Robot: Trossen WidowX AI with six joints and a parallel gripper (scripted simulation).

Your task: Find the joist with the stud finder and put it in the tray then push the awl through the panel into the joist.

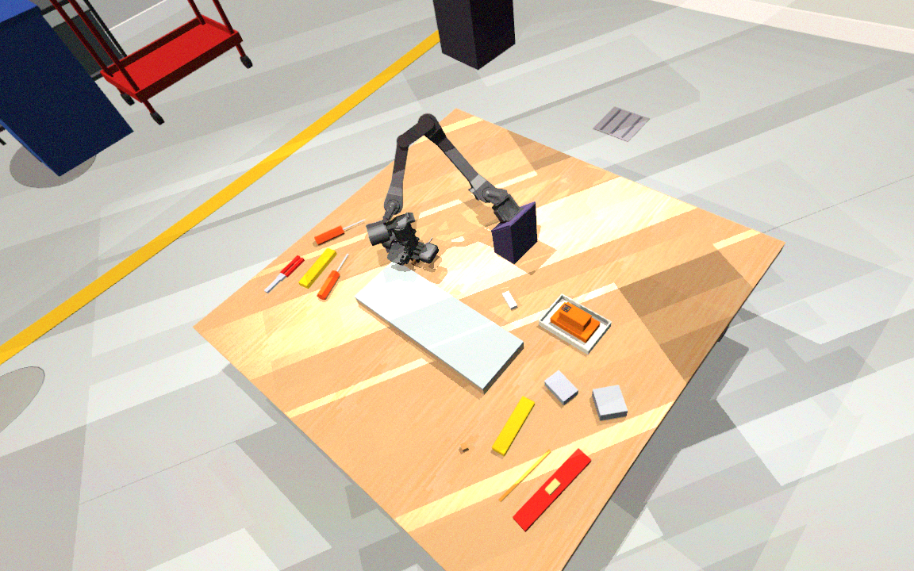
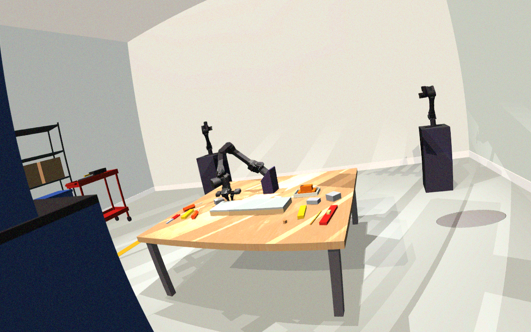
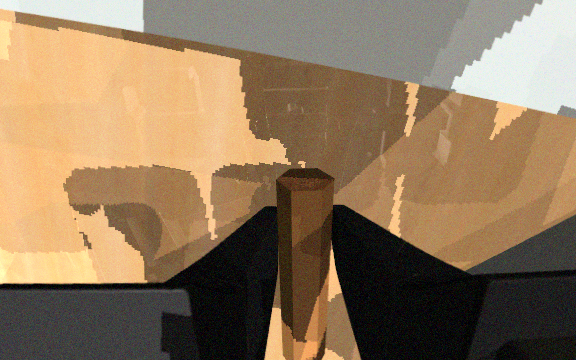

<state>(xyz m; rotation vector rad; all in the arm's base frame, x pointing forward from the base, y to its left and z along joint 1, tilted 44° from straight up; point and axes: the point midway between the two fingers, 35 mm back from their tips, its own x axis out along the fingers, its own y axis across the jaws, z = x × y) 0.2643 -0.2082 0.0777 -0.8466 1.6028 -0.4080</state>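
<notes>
My gripper tip is now 5 cm past the awl and 2 cm to the left of it. Also, from my gripper tip: orange stud finder 15 cm behind, 53 cm to the left, 5 cm above; thin stick 27 cm ahead, 73 cm to the left; white tray 15 cm behind, 54 cm to the left, 1 cm above.
</notes>
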